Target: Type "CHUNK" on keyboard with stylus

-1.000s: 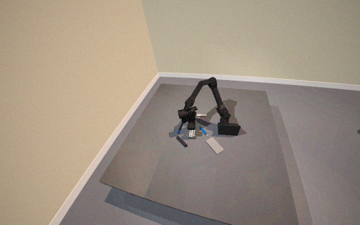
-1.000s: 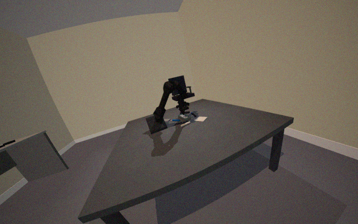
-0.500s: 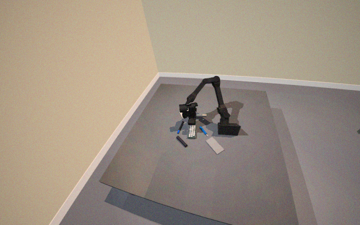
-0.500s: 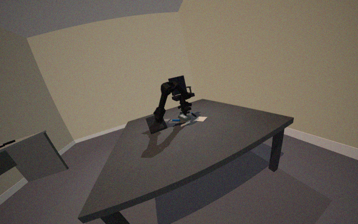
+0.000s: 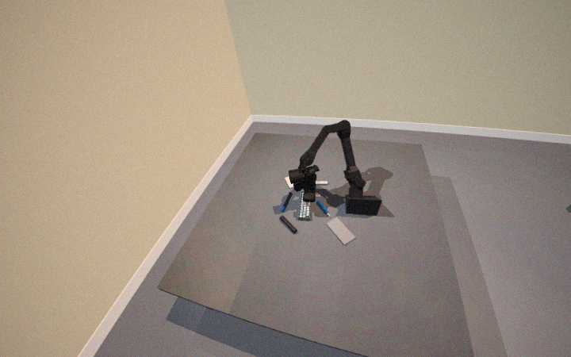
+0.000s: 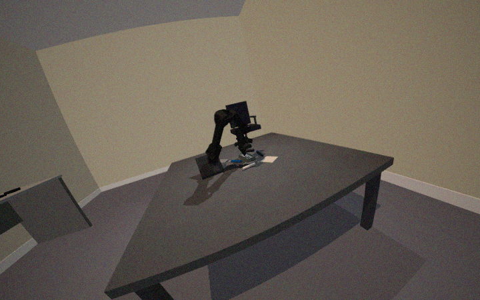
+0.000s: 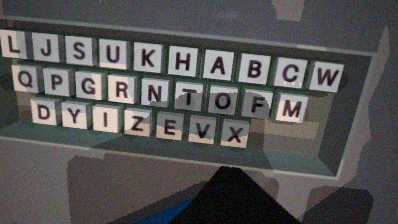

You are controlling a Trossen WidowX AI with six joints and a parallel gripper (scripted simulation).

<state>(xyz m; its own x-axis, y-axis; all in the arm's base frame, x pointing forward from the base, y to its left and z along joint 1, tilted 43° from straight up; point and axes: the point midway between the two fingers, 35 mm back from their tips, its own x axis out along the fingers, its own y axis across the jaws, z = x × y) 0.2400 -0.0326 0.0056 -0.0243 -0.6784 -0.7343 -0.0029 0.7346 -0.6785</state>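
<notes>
Now: the blue stylus 90 mm behind my gripper tip, 70 mm to the left of it and 30 mm below it. The rest, counted from my gripper tip: blue pen 140 mm ahead, 40 mm to the left, 30 mm below; then pale notepad 160 mm to the right, 110 mm ahead, 40 mm below; then white cylinder 140 mm to the right, 50 mm behind, 30 mm below.
</notes>
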